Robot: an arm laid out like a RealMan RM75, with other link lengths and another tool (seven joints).
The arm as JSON. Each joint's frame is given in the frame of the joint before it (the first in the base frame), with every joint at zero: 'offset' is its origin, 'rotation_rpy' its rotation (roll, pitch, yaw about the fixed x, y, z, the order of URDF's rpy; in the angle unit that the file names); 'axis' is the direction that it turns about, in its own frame. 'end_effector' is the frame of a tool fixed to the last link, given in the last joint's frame.
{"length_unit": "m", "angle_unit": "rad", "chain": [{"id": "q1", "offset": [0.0, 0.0, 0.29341], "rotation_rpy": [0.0, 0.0, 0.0], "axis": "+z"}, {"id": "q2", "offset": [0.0, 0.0, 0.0], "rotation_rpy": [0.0, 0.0, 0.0], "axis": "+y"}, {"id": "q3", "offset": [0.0, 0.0, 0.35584], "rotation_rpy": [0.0, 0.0, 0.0], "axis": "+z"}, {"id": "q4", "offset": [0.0, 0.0, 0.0], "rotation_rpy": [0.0, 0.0, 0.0], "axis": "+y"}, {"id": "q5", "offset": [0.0, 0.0, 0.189], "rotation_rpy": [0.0, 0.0, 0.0], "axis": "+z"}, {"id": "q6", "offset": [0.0, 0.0, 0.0], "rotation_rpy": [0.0, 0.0, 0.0], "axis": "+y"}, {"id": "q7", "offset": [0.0, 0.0, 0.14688], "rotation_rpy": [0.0, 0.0, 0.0], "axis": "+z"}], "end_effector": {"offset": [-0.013, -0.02, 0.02], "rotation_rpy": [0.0, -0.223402, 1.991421]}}
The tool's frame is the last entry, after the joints.
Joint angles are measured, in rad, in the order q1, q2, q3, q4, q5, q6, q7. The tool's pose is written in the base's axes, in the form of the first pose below.
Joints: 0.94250, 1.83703, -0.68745, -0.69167, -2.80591, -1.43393, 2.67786
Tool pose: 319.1 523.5 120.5 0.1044 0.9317 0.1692 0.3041
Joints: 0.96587, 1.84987, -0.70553, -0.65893, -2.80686, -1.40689, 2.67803
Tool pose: 310.0 528.3 107.1 0.0931 0.9334 0.1627 0.3060
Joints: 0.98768, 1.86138, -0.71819, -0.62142, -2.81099, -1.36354, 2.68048
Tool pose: 303.2 533.9 95.3 0.0854 0.9333 0.1632 0.3084
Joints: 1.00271, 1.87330, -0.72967, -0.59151, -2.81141, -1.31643, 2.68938
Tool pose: 298.4 538.6 85.1 0.0824 0.9323 0.1686 0.3091
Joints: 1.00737, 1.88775, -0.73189, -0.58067, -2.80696, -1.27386, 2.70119
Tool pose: 295.5 542.0 77.0 0.0847 0.9316 0.1796 0.3044
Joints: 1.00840, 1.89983, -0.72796, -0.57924, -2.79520, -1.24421, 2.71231
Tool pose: 292.4 544.4 71.2 0.0897 0.9322 0.1903 0.2945
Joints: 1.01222, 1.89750, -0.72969, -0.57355, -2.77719, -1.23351, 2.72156
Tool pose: 289.2 547.0 71.1 0.0940 0.9333 0.1956 0.2860
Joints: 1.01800, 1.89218, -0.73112, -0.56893, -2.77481, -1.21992, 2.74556
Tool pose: 287.4 550.6 74.4 0.1036 0.9313 0.2040 0.2835
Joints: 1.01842, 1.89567, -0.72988, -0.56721, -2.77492, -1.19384, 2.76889
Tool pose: 287.5 553.2 74.3 0.1142 0.9285 0.2155 0.2801
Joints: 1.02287, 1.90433, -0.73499, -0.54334, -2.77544, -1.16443, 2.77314
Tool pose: 287.7 553.2 66.1 0.1159 0.9282 0.2154 0.2802
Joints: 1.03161, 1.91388, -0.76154, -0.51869, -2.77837, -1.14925, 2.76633
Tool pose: 285.7 551.6 55.3 0.1040 0.9290 0.2050 0.2900
